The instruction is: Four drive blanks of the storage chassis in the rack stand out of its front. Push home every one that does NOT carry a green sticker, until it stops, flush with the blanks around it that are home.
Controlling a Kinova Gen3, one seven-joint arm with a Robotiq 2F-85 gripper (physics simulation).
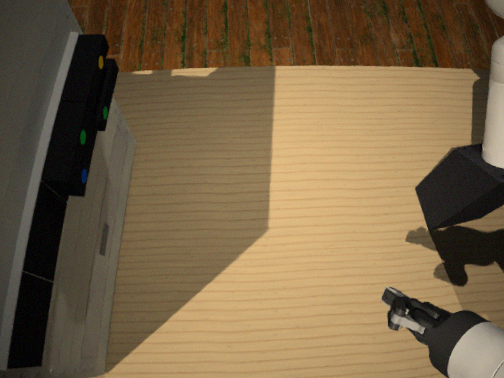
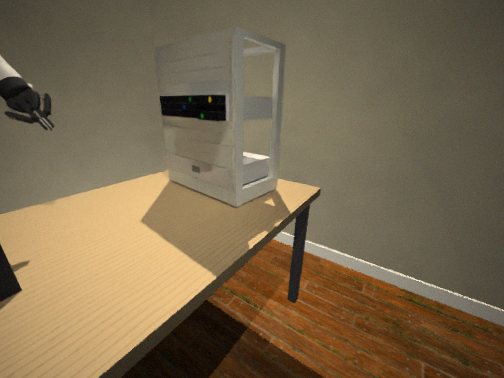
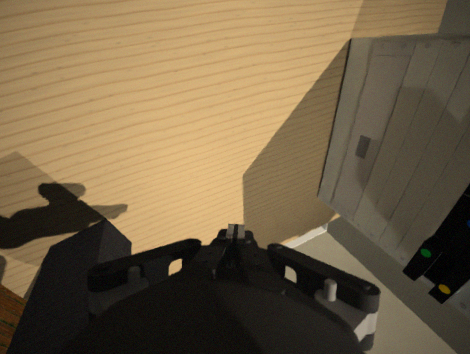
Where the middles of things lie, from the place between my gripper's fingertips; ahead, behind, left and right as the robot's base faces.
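Labels:
My gripper is 9 cm below the yellow-stickered blank (image 1: 82, 83) at this moment, and it is also 27 cm to the left of the blank and 46 cm short of it.

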